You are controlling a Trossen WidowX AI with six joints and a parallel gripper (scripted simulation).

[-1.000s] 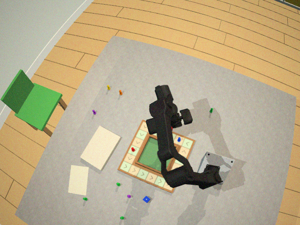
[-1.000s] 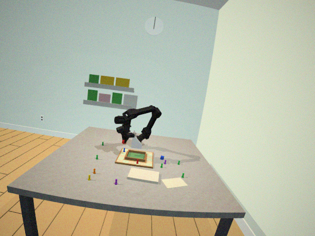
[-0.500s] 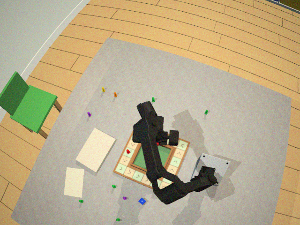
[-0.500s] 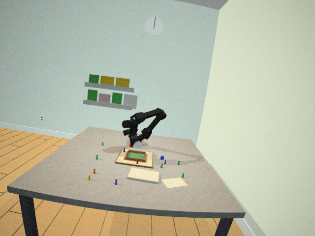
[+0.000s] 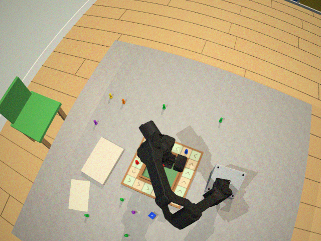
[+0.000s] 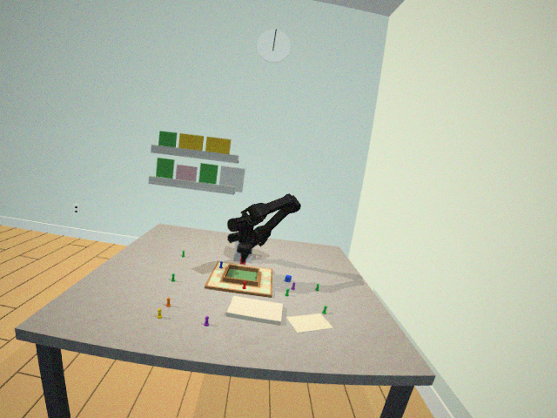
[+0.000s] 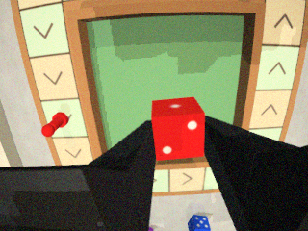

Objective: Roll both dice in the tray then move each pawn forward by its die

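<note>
Right now the blue die is 23 cm to the left of my gripper tip, 8 cm below it and 2 cm behind it. Round my gripper tip: green tray (8 cm below); red pawn (12 cm ahead, 6 cm below, 1 cm to the left); blue pawn (10 cm to the right, 8 cm behind, 6 cm below).
</note>
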